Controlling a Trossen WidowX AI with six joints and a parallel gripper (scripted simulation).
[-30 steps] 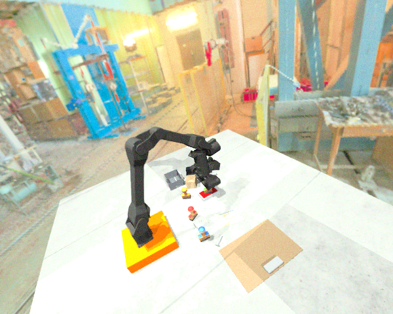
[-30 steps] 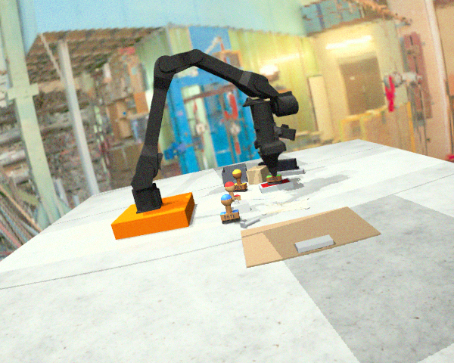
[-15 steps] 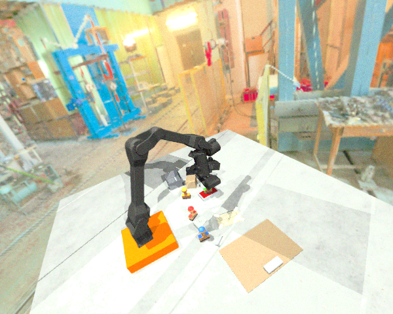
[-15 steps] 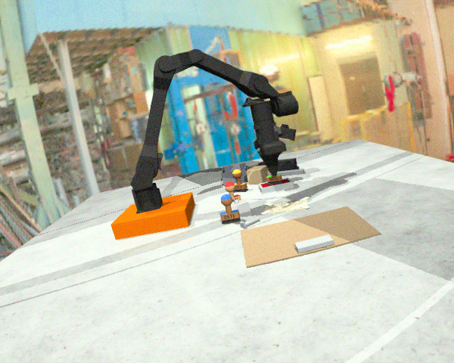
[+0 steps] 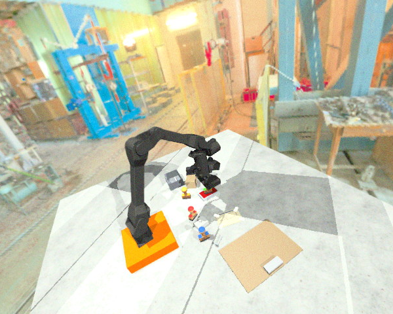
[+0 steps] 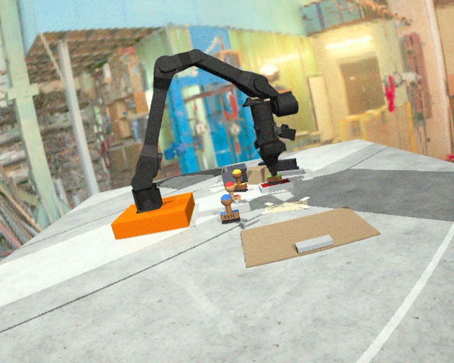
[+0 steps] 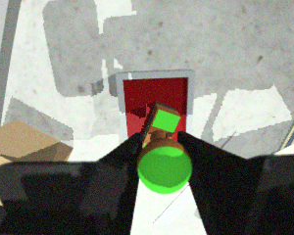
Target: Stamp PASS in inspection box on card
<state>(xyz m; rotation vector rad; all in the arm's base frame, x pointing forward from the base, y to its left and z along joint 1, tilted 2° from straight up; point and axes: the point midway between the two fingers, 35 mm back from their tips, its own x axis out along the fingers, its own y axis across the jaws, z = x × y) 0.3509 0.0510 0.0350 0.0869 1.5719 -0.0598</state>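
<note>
My gripper tip is now 30 mm above the ink pad. From my gripper tip the other things lie so: tan box (120 mm to the left, 20 mm below, 20 mm behind); green-knobbed stamp (right at my gripper tip); yellow-knobbed stamp (90 mm behind, 60 mm to the left, 20 mm below).
</note>
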